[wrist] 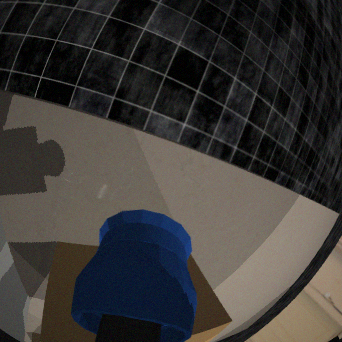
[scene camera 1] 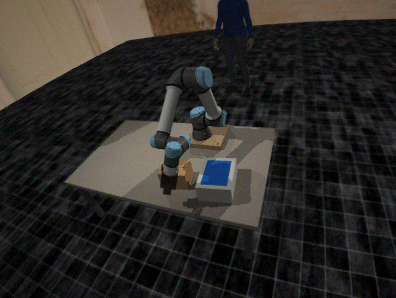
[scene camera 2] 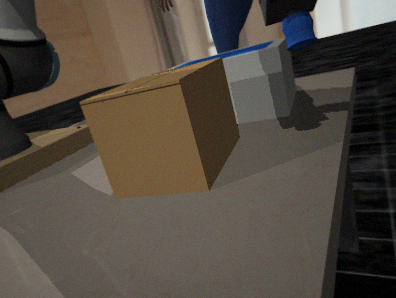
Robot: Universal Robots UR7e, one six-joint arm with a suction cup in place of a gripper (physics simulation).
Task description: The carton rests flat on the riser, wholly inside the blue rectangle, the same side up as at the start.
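Places are measured from the arm's base along level axes (x ahead, y left, z up), in centimetres.
Pixels of known places: hand, its tool point: (wrist: 144, 248) (scene camera 2: 302, 44); arm's base, origin of its link: (scene camera 1: 201, 134).
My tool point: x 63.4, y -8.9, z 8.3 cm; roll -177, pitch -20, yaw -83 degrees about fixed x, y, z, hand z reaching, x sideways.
Ahead of a thing's pixels: the offset from my tool point to its top centre. Level surfaces: height alone.
The brown carton @[dx -18.3, dy -0.9, dz +0.4 cm] (scene camera 1: 182, 181) (scene camera 2: 150, 145) (wrist: 67, 295) stands flat on the table, to the left of the riser in scene camera 1. The pale grey riser @[dx -14.8, dy +26.0, dz -0.5 cm] (scene camera 1: 215, 194) (scene camera 2: 255, 97) has the blue rectangle @[dx -14.8, dy +26.0, dz -0.5 cm] (scene camera 1: 216, 173) (scene camera 2: 235, 53) on its top; no carton stands on the rectangle. My gripper (scene camera 1: 167, 191) (scene camera 2: 300, 32) (wrist: 145, 220), a black tool with a blue suction cup, is shut on nothing. It hangs in the air past the carton's front side, clear of the carton. In the wrist view the cup hides part of the carton's dark side.
The arm's wooden base board (scene camera 1: 217, 139) (scene camera 2: 47, 147) lies at the back of the table @[dz -12.6 cm] (scene camera 1: 107, 155) (scene camera 2: 250, 225). The table's front edge runs close in front of the carton and riser. A person (scene camera 1: 233, 20) (scene camera 2: 225, 20) stands beyond the table.
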